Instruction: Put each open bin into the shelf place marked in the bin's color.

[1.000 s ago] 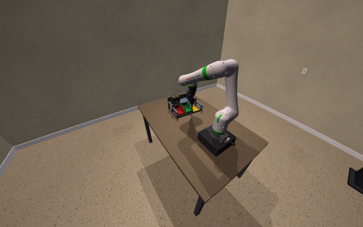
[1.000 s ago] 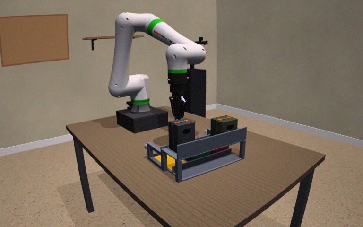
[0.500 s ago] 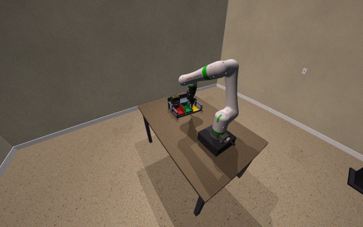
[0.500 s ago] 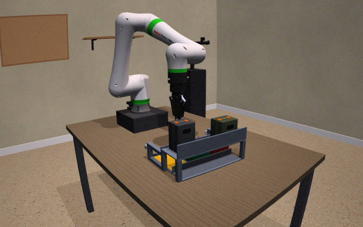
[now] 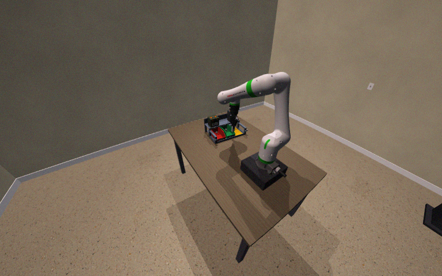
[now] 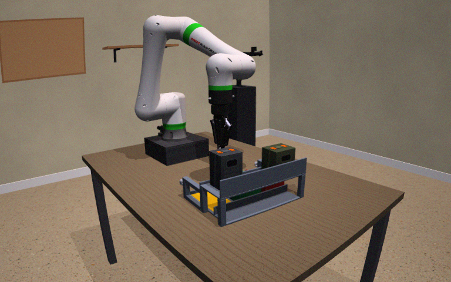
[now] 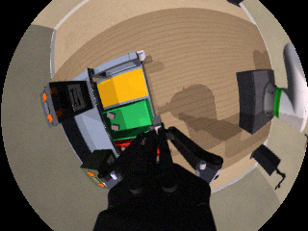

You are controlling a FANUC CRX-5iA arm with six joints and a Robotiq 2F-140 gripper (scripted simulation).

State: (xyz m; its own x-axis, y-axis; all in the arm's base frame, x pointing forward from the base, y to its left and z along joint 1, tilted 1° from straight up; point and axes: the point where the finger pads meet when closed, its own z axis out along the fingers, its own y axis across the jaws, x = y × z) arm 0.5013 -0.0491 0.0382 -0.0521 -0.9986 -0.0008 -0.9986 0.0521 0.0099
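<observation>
Right now the green bin is 11 cm ahead of my hand, 1 cm to the right of it and 10 cm below it. From my hand the other things lie so: olive box 22 cm ahead, 11 cm to the left, 1 cm above; black box 20 cm ahead, 12 cm to the right, 2 cm above; red bin 12 cm ahead, 11 cm to the left, 10 cm below.
</observation>
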